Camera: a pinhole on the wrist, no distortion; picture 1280 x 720 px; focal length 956.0 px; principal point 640.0 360.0 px. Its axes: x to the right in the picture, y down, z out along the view. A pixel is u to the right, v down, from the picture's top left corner.
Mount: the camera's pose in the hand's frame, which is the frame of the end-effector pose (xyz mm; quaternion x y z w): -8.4 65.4 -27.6 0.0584 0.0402 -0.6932 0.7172
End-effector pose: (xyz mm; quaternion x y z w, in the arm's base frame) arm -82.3 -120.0 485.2 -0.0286 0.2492 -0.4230 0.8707
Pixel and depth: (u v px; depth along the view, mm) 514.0 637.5 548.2
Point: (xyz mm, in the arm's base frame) 277.7 -264.8 875.6
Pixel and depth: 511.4 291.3 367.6
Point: 96.2 -101.4 786.8
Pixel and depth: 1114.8 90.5 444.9
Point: -137.8 -219.2 929.2
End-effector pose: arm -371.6 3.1 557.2 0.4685 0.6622 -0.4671 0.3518
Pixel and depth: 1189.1 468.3 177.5
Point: -427.9 -128.7 521.8
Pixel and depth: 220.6 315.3 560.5
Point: -120.0 -516.4 364.6
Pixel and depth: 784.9 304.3 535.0
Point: -428.3 -487.1 472.9
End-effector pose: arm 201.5 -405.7 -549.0 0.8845 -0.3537 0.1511 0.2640
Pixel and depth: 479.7 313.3 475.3
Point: 151.5 -688.2 -911.3
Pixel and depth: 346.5 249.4 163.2
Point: 125.0 -524.2 -645.3
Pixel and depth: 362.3 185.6 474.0
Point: 66.8 -689.3 -925.0
